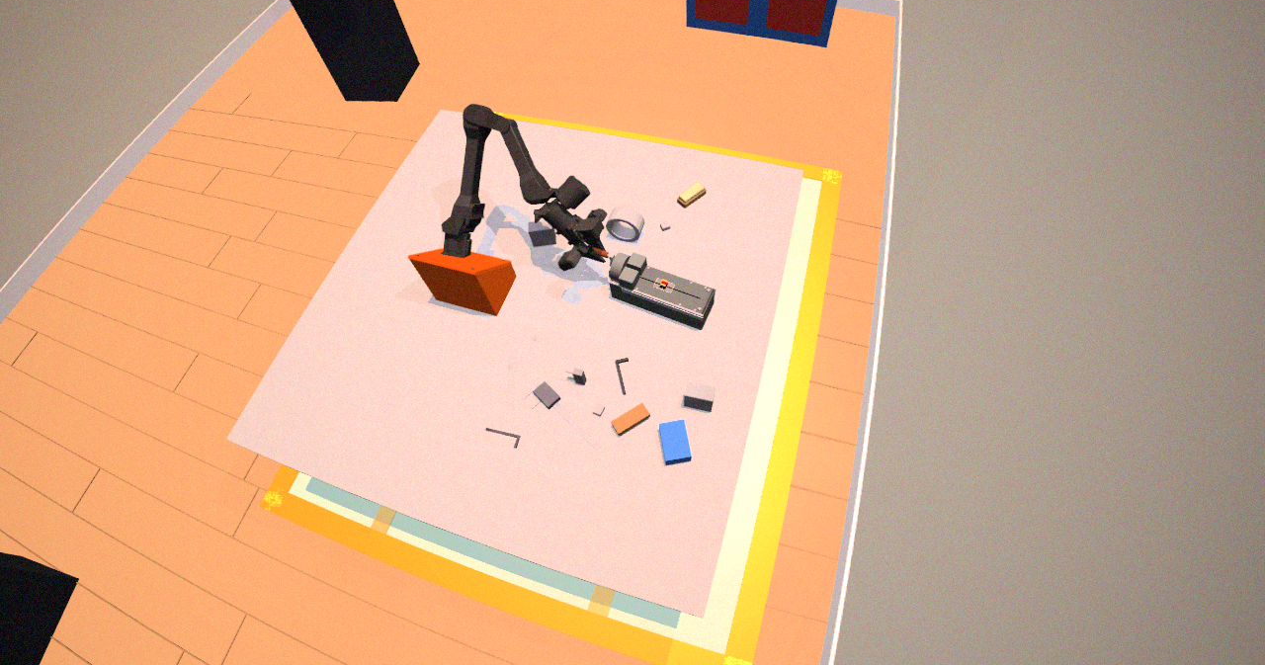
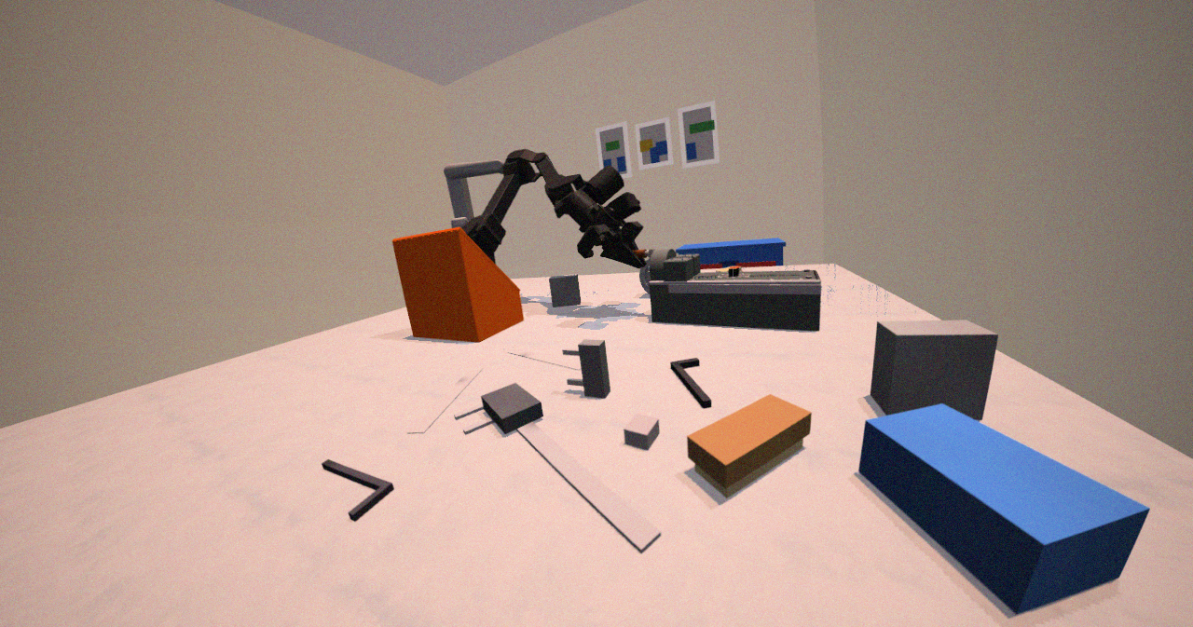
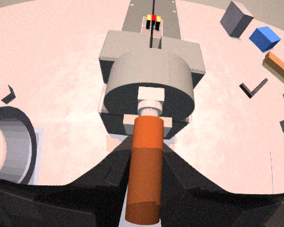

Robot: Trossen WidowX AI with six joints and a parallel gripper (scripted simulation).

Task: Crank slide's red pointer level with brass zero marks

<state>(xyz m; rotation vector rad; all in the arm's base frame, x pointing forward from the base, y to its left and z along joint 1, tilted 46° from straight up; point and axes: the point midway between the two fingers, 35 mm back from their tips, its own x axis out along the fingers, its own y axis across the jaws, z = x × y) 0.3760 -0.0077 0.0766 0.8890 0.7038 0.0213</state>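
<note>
Right now the crank handle is 20 mm behind my gripper tip and 20 mm above it. The rest, counted from my gripper tip: red pointer (160 mm ahead, 50 mm to the right, 10 mm below); then blue block (440 mm to the right, 240 mm ahead, 80 mm below).
</note>
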